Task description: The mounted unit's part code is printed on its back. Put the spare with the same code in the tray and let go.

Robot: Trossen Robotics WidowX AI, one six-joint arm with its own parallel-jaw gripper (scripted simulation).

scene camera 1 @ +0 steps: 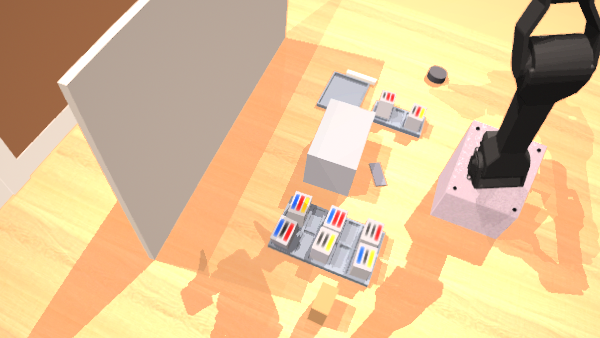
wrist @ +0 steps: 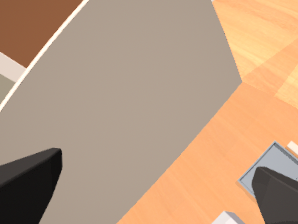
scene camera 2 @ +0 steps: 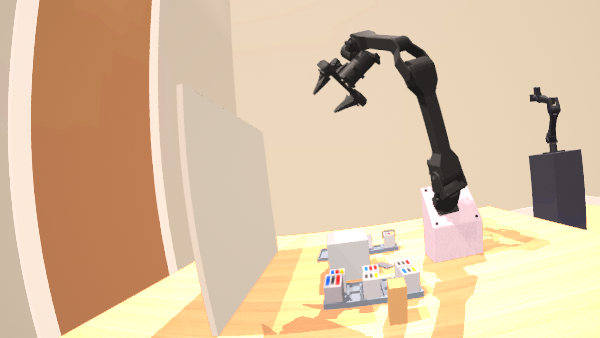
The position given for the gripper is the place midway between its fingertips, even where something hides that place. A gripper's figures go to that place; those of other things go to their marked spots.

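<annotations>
Gripper (scene camera 2: 324, 103), 0.98 m from the lens. White mounted unit (scene camera 2: 349, 249), 0.78 m from the lens. Tall panel (scene camera 2: 223, 162), 0.72 m from the lens. Tan block (scene camera 2: 397, 299), 0.54 m from the lens, nearest to it of the things named here. Spots on the unit and the block, 0.28 m apart.
</annotations>
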